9 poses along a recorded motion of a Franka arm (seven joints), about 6.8 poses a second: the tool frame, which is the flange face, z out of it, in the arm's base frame.
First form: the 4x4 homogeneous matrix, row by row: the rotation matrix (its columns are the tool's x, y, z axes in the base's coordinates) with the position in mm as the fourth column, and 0 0 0 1 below. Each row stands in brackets.
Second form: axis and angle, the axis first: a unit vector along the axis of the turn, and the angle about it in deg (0 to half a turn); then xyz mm. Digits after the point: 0 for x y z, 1 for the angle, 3 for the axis.
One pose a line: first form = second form
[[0.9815 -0.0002 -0.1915 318], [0.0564 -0.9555 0.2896 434], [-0.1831 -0.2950 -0.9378 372], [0 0 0 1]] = -0.995 -0.014 0.096 162.9 318 434 372
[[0.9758 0.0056 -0.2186 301], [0.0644 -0.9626 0.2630 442], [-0.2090 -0.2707 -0.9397 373], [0 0 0 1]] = -0.994 -0.018 0.110 164.4 301 442 373
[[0.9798 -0.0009 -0.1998 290], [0.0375 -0.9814 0.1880 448], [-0.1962 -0.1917 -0.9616 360], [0 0 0 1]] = -0.995 -0.009 0.100 169.0 290 448 360
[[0.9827 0.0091 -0.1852 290], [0.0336 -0.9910 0.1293 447], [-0.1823 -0.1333 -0.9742 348], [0 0 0 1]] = -0.996 -0.011 0.093 172.4 290 447 348
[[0.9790 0.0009 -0.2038 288], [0.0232 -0.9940 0.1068 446], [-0.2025 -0.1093 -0.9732 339], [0 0 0 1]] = -0.995 -0.006 0.102 173.8 288 446 339
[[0.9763 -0.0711 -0.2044 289], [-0.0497 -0.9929 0.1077 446], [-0.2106 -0.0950 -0.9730 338], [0 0 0 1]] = -0.994 0.030 0.105 174.1 289 446 338
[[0.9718 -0.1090 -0.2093 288], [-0.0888 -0.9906 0.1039 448], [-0.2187 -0.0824 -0.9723 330], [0 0 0 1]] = -0.993 0.050 0.108 174.6 288 448 330
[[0.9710 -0.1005 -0.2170 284], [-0.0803 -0.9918 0.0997 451], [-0.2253 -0.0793 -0.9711 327], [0 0 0 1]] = -0.993 0.046 0.112 174.8 284 451 327
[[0.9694 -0.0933 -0.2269 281], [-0.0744 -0.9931 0.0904 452], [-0.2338 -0.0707 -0.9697 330], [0 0 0 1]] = -0.992 0.042 0.116 175.3 281 452 330
